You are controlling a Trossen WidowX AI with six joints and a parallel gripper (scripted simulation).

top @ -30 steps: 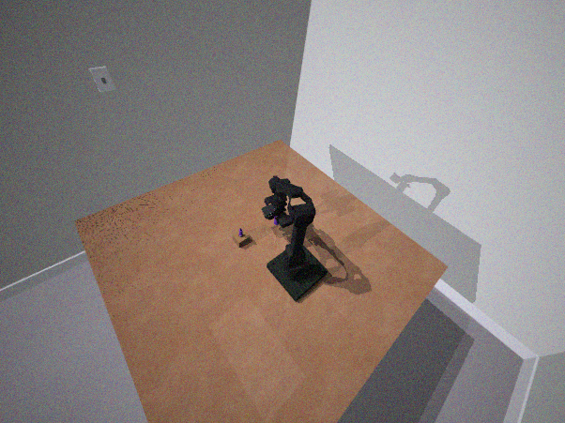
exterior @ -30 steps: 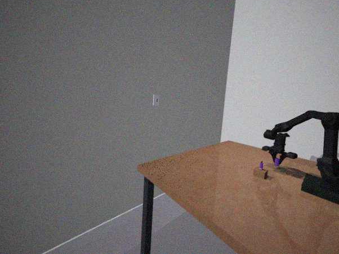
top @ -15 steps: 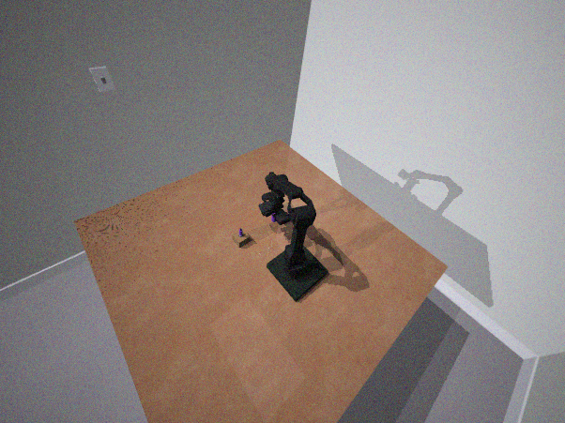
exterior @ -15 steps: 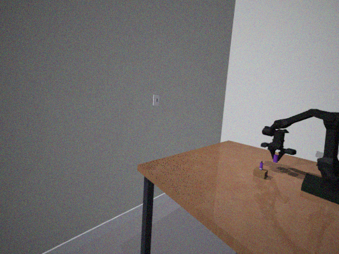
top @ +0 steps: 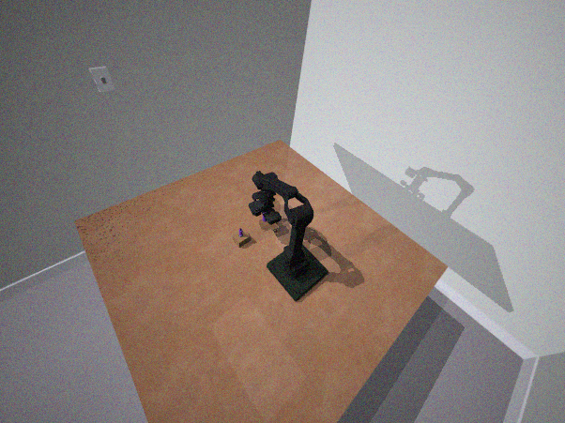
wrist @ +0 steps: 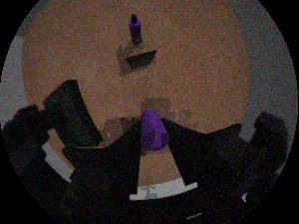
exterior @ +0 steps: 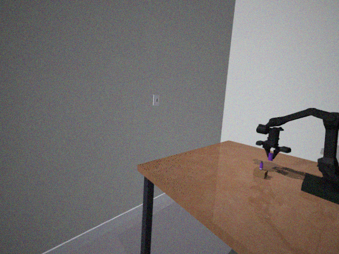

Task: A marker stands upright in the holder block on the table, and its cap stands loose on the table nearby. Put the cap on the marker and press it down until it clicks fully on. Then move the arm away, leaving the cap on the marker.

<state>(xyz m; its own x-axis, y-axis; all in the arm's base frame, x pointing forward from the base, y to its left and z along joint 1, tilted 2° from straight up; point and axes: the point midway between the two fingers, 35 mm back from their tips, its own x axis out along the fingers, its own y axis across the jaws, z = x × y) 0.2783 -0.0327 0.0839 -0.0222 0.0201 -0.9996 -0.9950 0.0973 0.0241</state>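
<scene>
My gripper tip is now 130 mm to the right of the marker and 20 mm above it. Also, from my gripper tip: holder block 130 mm to the left, 70 mm below; purple cap 10 mm above.
</scene>
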